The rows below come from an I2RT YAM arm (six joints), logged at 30 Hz.
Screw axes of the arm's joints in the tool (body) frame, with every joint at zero. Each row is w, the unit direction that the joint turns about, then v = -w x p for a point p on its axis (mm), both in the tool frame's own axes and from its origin. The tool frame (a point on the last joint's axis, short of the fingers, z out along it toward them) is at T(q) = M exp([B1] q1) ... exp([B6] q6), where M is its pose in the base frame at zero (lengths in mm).
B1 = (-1, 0, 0, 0, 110.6, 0)
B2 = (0, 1, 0, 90.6, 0, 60)
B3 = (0, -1, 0, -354.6, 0, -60)
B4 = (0, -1, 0, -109.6, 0, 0)
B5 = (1, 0, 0, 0, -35.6, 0)
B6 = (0, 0, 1, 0, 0, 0)
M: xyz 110.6 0 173.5 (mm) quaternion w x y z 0.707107 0 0.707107 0
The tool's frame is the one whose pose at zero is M.
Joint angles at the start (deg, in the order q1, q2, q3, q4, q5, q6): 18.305 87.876 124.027 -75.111 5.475 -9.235
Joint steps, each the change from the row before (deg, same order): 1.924 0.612 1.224 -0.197 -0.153 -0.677; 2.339 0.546 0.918 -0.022 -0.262 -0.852; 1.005 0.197 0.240 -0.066 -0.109 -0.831; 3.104 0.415 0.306 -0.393 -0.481 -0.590; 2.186 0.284 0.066 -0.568 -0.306 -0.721; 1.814 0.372 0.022 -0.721 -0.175 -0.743; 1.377 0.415 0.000 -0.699 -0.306 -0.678; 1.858 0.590 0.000 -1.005 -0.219 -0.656; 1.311 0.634 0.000 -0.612 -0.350 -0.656; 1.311 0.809 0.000 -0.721 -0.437 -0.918; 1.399 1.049 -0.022 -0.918 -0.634 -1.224
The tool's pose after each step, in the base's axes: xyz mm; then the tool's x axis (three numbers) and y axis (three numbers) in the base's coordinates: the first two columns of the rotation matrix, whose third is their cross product. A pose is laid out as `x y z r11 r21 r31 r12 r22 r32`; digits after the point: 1 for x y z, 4 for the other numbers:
244.2 86.5 503.9 -0.5284 -0.3774 -0.7605 -0.3727 0.9079 -0.1916
241.9 97.1 505.5 -0.5015 -0.4099 -0.7619 -0.4193 0.8855 -0.2004
240.8 101.7 505.6 -0.4879 -0.4313 -0.7589 -0.4434 0.8713 -0.2102
236.4 115.6 504.6 -0.4633 -0.4683 -0.7523 -0.5024 0.8382 -0.2123
232.7 125.3 502.8 -0.4465 -0.5005 -0.7417 -0.5459 0.8092 -0.2174
229.9 133.5 500.2 -0.4343 -0.5313 -0.7274 -0.5824 0.7816 -0.2232
228.1 140.2 497.4 -0.4252 -0.5576 -0.7129 -0.6133 0.7568 -0.2262
225.6 149.1 493.4 -0.4151 -0.5900 -0.6925 -0.6498 0.7250 -0.2282
224.8 156.3 489.8 -0.4050 -0.6154 -0.6762 -0.6786 0.6980 -0.2289
224.4 164.2 485.2 -0.3926 -0.6451 -0.6555 -0.7099 0.6657 -0.2300
224.5 173.3 479.1 -0.3767 -0.6805 -0.6284 -0.7462 0.6249 -0.2294

